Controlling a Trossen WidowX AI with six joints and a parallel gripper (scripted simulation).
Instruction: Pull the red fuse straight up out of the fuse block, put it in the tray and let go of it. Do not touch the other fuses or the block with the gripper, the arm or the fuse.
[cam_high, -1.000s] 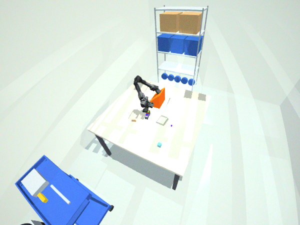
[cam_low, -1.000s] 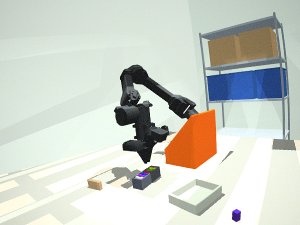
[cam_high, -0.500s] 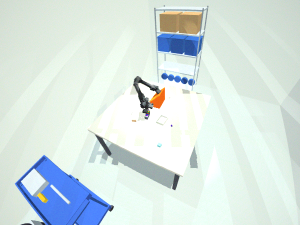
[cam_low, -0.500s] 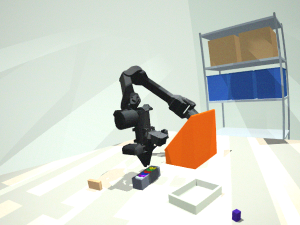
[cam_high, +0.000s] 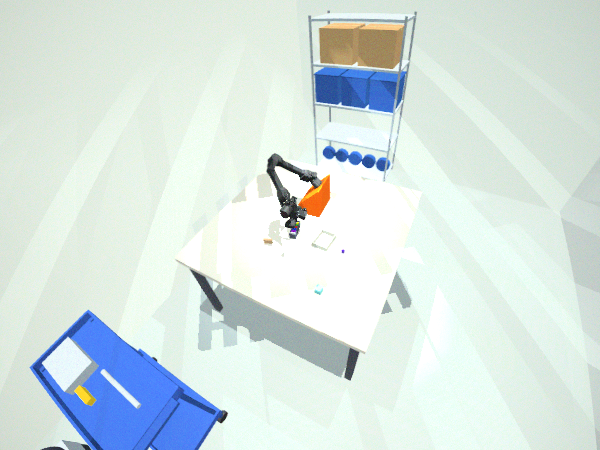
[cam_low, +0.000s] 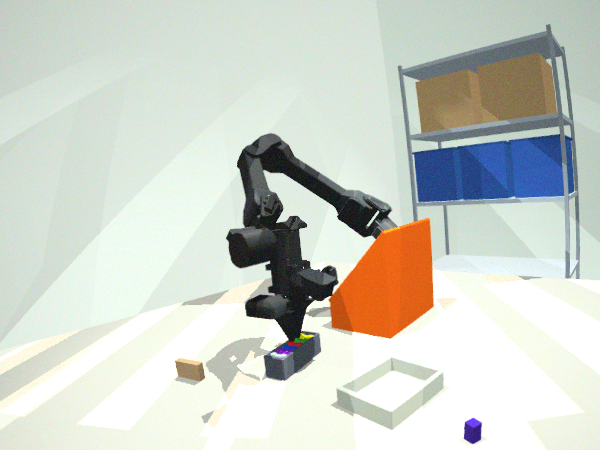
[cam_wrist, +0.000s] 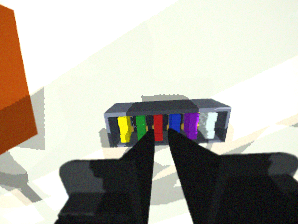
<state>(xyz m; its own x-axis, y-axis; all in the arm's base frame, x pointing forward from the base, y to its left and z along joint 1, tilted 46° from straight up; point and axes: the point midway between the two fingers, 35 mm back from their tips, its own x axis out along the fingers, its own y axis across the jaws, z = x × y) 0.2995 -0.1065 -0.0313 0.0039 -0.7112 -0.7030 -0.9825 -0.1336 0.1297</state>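
Now: gripper tip 2 cm above the red fuse. Round my gripper tip: tray 21 cm to the left, 4 cm below, 2 cm ahead.
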